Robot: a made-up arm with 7 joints. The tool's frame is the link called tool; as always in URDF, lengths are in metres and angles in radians. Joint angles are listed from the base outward. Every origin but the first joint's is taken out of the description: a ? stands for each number. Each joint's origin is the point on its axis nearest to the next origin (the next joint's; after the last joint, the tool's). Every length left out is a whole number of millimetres.
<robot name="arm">
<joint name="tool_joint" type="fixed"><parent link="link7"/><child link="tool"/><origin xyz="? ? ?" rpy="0 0 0"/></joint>
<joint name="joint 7" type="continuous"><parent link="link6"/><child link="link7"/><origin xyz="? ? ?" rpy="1.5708 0 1.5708"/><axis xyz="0 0 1"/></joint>
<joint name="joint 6" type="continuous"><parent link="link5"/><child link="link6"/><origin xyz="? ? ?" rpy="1.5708 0 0"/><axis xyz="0 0 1"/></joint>
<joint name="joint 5" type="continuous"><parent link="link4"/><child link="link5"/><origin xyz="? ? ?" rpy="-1.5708 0 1.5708"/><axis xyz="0 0 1"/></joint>
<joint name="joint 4" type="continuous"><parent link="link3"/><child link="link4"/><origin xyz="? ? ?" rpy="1.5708 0 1.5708"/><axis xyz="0 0 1"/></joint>
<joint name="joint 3" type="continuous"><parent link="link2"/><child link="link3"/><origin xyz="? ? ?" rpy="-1.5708 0 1.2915"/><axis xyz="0 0 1"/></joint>
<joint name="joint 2" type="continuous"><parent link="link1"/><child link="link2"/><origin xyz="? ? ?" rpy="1.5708 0 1.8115"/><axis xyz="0 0 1"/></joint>
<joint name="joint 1" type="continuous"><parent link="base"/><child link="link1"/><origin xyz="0.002 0.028 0.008" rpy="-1.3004 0.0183 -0.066"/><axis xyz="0 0 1"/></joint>
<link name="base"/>
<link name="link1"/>
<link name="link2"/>
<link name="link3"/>
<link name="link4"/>
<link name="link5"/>
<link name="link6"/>
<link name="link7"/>
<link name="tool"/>
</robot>
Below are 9 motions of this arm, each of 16 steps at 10 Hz.
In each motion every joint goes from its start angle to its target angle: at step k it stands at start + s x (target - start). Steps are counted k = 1, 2, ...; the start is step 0. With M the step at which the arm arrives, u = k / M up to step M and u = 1 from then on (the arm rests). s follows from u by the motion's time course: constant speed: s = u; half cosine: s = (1 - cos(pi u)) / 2; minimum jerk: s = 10 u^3 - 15 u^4 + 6 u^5.
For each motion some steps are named. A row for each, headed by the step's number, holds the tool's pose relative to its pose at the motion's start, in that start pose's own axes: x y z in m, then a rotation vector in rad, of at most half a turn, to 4 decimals.
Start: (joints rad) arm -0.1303 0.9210 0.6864 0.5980 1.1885 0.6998 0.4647
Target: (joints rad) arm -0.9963 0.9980 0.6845 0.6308 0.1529 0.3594 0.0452
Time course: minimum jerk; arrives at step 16
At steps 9, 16:
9: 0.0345 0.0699 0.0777 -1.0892 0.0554 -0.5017
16: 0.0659 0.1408 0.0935 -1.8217 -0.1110 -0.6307

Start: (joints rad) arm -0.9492 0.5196 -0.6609 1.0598 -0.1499 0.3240 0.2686
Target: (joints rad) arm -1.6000 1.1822 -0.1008 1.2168 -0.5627 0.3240 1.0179
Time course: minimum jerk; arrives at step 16
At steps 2, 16:
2: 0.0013 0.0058 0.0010 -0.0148 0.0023 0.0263
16: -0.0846 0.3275 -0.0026 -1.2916 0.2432 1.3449

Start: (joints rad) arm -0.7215 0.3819 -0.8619 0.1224 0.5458 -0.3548 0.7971
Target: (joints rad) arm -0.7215 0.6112 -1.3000 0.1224 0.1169 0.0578 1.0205
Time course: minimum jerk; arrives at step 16
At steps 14, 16:
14: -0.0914 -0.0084 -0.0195 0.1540 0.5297 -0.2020
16: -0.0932 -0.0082 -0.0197 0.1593 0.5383 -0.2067

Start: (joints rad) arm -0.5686 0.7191 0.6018 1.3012 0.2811 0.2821 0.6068
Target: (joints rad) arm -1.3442 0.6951 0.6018 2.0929 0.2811 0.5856 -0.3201
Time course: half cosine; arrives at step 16
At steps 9, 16:
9: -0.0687 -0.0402 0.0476 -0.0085 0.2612 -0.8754
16: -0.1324 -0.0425 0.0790 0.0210 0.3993 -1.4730

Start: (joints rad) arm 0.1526 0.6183 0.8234 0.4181 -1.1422 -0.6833 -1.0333
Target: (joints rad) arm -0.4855 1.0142 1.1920 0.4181 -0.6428 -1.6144 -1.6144
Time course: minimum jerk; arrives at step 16
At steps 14, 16:
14: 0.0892 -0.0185 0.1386 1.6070 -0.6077 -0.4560
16: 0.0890 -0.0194 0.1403 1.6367 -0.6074 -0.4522

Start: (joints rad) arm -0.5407 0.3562 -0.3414 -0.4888 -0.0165 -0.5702 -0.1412
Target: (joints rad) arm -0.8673 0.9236 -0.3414 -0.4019 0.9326 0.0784 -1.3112
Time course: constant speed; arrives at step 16
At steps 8, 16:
8: 0.0038 0.0239 -0.0278 0.5129 0.5449 -0.9677
16: 0.0155 0.0840 -0.0312 0.9408 1.4399 -1.4325

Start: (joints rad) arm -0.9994 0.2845 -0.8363 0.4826 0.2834 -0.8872 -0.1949
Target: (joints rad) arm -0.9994 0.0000 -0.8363 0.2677 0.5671 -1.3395 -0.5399
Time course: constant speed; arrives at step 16
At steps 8, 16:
8: 0.0357 -0.0054 0.0458 0.1805 -0.4061 -0.1959
16: 0.0555 -0.0108 0.0915 0.4525 -0.7610 -0.3646

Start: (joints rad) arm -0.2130 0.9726 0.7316 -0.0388 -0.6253 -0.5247 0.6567
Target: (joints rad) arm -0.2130 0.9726 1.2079 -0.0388 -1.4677 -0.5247 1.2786
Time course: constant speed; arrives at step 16
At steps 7, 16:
7: 0.0292 0.0354 0.0245 -0.2781 0.0641 0.5751
16: 0.0488 0.0856 0.0556 -0.7094 0.2459 1.2102

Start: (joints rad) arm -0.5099 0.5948 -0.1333 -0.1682 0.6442 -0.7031 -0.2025
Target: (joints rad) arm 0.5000 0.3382 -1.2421 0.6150 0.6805 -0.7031 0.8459
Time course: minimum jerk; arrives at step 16
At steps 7, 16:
7: -0.0445 -0.1464 0.0895 -0.6726 0.1689 -0.0743
16: -0.1346 -0.1520 0.3730 -1.4812 0.6138 -0.2874

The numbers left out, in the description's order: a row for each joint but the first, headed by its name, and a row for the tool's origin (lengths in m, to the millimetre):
tool: 0 0 0
joint 7: 0 0.071 0
joint 6: 0 0 0
joint 5: -0.124 -0.009 0
joint 4: 0.002 -0.017 0
joint 3: 0.165 -0.042 0
joint 2: -0.002 0.01 0

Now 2 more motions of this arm.
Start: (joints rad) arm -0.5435 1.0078 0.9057 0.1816 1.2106 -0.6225 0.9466
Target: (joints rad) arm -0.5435 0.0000 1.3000 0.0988 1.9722 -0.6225 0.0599
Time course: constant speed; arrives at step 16
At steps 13, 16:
13: -0.1588 0.0148 0.1078 -0.0559 0.3813 -1.3207
16: -0.1855 0.0319 0.1479 -0.1512 0.4235 -1.6654

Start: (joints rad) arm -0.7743 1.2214 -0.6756 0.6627 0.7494 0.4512 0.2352
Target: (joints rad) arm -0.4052 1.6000 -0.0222 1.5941 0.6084 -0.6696 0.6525
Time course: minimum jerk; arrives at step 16
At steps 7, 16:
7: -0.0168 -0.0410 -0.0877 -0.0248 0.0545 -0.0687
16: -0.0857 -0.0455 -0.1984 -0.2328 0.2203 0.0507

